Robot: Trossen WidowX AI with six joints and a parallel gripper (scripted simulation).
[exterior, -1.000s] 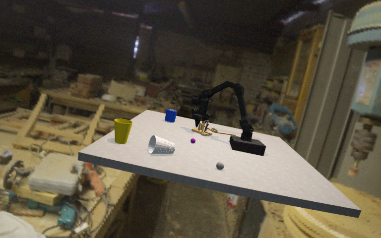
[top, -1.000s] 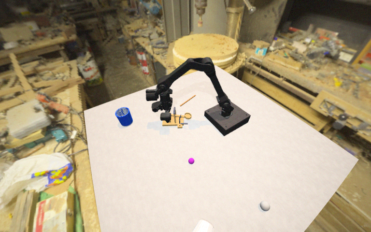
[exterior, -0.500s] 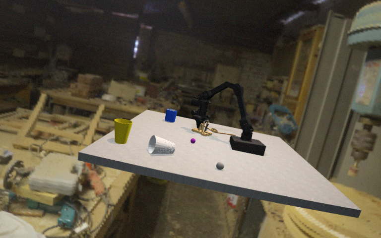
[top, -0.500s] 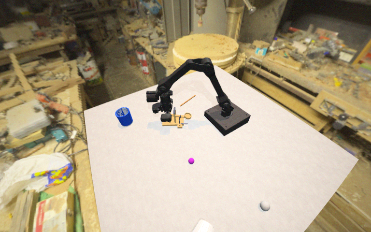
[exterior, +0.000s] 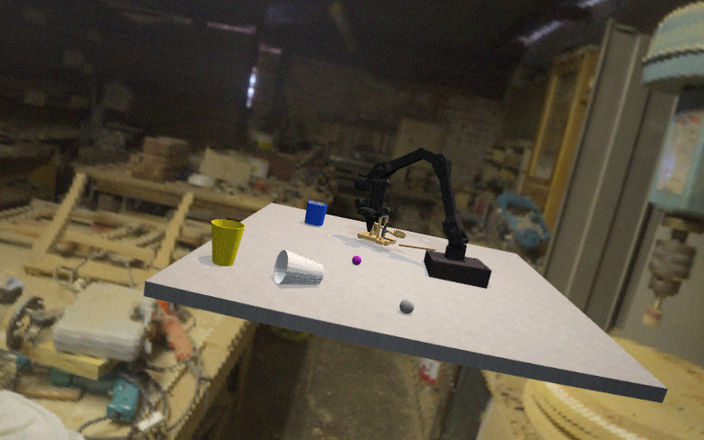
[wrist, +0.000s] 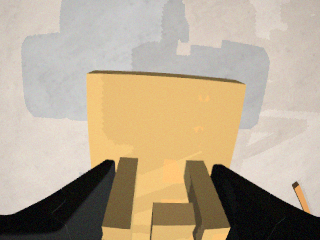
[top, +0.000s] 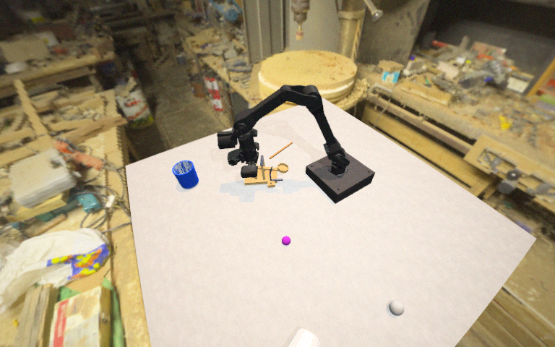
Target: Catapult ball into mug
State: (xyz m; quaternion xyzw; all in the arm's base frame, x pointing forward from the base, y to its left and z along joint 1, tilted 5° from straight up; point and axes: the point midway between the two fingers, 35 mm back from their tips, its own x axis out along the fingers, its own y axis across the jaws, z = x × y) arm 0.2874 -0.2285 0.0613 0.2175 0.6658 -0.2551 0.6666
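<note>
The magenta ball is 90 mm ahead of my gripper tip, 310 mm to the left of it and 40 mm below it. From my gripper tip the other things lie so: blue mug: 230 mm ahead, 200 mm to the right, 30 mm below; then thin orange stick: 230 mm behind, 90 mm to the right, 60 mm below; then wooden catapult: 40 mm behind, 60 mm to the left, 20 mm above.
</note>
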